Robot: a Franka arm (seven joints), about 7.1 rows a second.
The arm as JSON. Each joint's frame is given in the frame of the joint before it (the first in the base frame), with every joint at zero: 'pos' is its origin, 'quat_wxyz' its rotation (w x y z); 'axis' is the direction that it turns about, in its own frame. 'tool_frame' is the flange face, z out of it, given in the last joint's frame.
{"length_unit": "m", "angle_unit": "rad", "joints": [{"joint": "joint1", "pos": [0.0, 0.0, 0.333], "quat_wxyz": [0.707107, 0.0, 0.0, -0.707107], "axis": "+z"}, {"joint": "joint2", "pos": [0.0, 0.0, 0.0], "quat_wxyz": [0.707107, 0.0, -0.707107, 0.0], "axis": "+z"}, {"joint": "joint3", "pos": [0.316, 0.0, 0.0], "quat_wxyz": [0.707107, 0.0, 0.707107, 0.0], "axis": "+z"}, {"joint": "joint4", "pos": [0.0, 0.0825, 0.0], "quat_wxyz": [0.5, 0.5, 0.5, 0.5], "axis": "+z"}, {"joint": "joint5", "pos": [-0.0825, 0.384, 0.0], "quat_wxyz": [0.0, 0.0, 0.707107, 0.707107], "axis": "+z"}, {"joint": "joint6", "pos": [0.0, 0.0, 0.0], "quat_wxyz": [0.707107, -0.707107, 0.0, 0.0], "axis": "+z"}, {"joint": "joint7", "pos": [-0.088, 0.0, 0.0], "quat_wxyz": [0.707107, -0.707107, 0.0, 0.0], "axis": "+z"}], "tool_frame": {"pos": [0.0, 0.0, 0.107], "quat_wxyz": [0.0, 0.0, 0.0, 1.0]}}
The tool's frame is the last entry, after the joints.
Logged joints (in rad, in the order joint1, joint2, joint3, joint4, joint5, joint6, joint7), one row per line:
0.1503 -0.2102 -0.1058 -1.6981 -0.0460 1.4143 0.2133
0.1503 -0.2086 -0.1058 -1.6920 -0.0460 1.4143 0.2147
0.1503 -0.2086 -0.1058 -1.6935 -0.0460 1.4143 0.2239
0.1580 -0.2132 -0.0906 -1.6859 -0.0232 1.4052 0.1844
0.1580 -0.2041 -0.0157 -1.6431 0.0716 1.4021 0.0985
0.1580 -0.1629 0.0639 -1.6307 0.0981 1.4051 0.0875
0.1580 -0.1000 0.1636 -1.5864 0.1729 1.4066 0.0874
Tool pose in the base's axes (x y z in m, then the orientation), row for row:
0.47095 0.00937 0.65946 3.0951 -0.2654 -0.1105
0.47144 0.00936 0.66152 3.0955 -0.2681 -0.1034
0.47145 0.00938 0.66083 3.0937 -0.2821 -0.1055
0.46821 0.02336 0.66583 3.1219 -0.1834 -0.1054
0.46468 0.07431 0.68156 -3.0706 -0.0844 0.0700
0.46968 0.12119 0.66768 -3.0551 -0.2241 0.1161
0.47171 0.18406 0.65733 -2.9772 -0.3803 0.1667
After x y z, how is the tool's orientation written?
As a rotation vector, in radians.
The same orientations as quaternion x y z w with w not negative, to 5 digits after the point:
0.99558 -0.08537 -0.03554 0.01658
0.99559 -0.08623 -0.03326 0.01639
0.99516 -0.09074 -0.03394 0.01663
0.99769 -0.05861 -0.03368 0.00627
-0.99877 -0.02745 0.02277 0.03451
-0.99588 -0.07305 0.03785 0.03803
-0.98814 -0.12622 0.05533 0.06774

